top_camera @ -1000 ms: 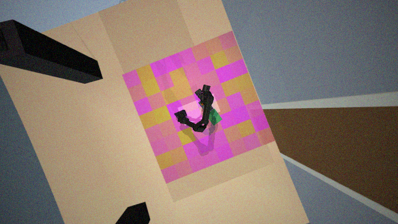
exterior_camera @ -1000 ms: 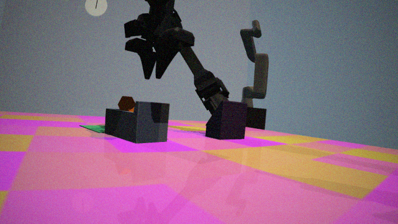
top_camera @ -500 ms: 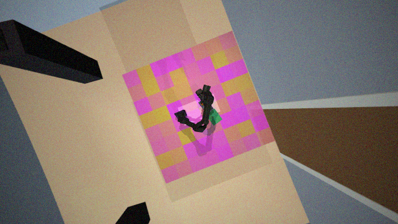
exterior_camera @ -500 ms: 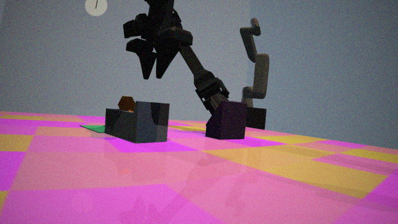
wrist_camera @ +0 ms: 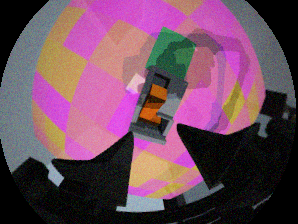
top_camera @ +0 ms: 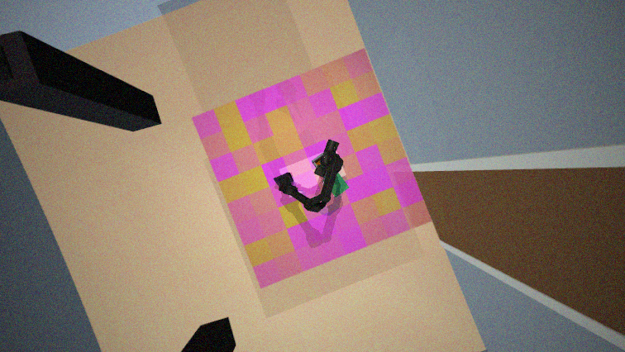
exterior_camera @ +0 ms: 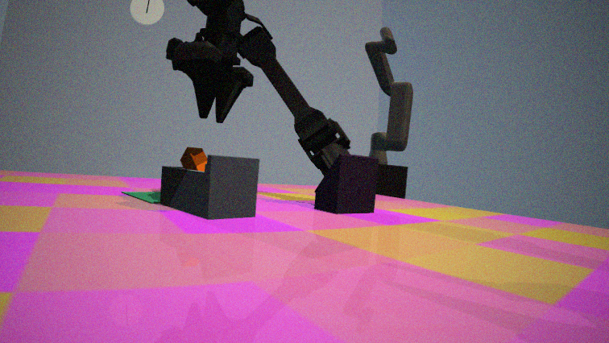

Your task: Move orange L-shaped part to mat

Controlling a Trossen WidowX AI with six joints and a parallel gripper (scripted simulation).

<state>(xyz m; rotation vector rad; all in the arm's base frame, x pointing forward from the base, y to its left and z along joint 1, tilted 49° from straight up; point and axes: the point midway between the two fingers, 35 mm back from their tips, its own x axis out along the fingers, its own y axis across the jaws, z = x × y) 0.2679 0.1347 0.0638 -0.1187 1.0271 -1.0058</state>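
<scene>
Right now my gripper tip is 100 mm above the orange L-shaped part and 10 mm past it. The rest, counted from my gripper tip: green mat (170 mm to the right, 160 mm below, 50 mm ahead).
</scene>
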